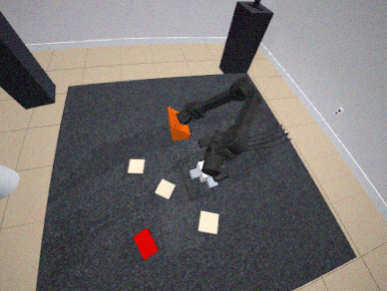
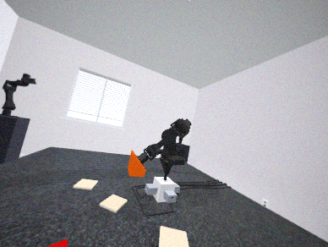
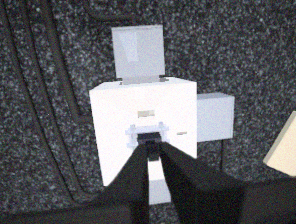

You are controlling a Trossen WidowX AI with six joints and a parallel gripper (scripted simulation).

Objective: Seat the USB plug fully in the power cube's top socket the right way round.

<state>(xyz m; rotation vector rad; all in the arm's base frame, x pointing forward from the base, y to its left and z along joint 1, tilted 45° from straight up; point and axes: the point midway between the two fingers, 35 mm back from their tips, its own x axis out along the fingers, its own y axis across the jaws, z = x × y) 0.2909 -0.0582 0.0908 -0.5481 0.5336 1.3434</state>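
Right now the dark USB plug is 1 cm below my gripper tip.
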